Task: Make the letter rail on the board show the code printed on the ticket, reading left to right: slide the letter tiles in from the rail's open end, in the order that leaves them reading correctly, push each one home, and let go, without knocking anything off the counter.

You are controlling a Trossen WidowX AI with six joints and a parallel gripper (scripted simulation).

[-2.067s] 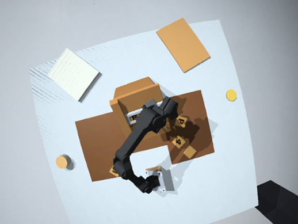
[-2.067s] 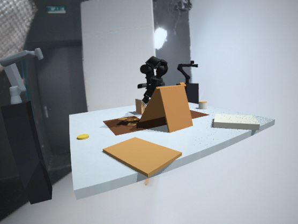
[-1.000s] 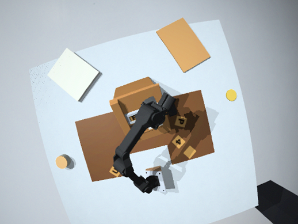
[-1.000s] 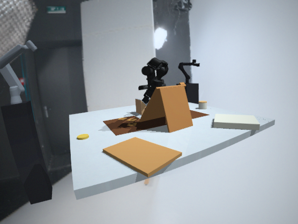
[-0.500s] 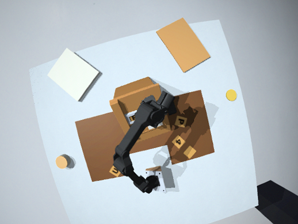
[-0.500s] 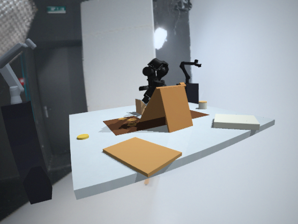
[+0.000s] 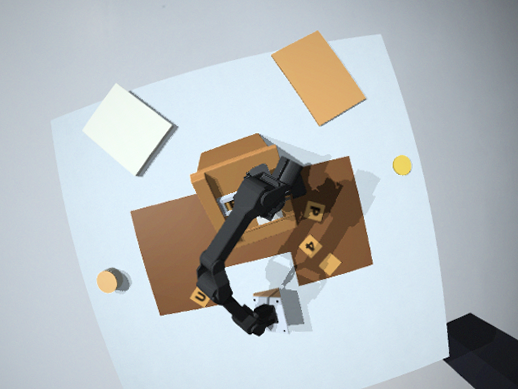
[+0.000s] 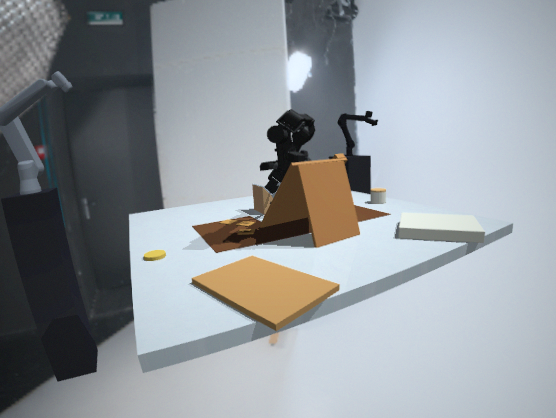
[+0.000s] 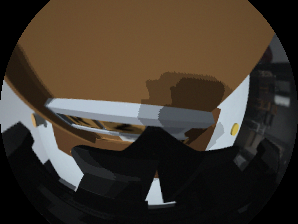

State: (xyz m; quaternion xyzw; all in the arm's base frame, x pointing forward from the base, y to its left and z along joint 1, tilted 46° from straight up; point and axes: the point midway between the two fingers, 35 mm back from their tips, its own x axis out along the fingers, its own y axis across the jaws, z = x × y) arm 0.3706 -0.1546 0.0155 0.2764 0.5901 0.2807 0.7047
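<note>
My gripper tip is 60 mm past the white ticket, 10 mm to the right of it and 80 mm above it. Also, from my gripper tip: brown mat (170 mm behind, 90 mm to the left, 160 mm below); then orange slab (340 mm ahead, 280 mm to the right, 160 mm below); then cream slab (340 mm ahead, 410 mm to the left, 140 mm below).
</note>
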